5 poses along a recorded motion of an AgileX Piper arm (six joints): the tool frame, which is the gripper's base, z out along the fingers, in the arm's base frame.
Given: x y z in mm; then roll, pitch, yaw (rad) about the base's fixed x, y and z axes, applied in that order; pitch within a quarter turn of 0, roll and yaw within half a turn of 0.
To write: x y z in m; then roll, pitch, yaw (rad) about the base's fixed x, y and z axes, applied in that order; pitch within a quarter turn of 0, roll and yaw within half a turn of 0. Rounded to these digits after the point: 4 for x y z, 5 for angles.
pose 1, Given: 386.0 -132.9 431.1 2.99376 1.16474 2.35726
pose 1, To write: 0.3860 -0.1329 0.4311 2.99376 1.16474 2.35726
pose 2, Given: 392.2 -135.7 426.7 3.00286 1.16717 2.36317
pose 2, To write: 0.3922 -0.1357 0.4267 3.00286 1.16717 2.36317
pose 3, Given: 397.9 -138.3 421.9 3.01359 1.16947 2.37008
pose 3, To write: 0.3979 -0.1383 0.4219 3.01359 1.16947 2.37008
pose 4, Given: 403.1 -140.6 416.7 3.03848 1.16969 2.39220
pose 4, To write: 0.4031 -0.1406 0.4167 3.03848 1.16969 2.39220
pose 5, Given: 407.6 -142.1 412.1 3.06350 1.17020 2.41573
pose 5, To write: 0.4076 -0.1421 0.4121 3.06350 1.17020 2.41573
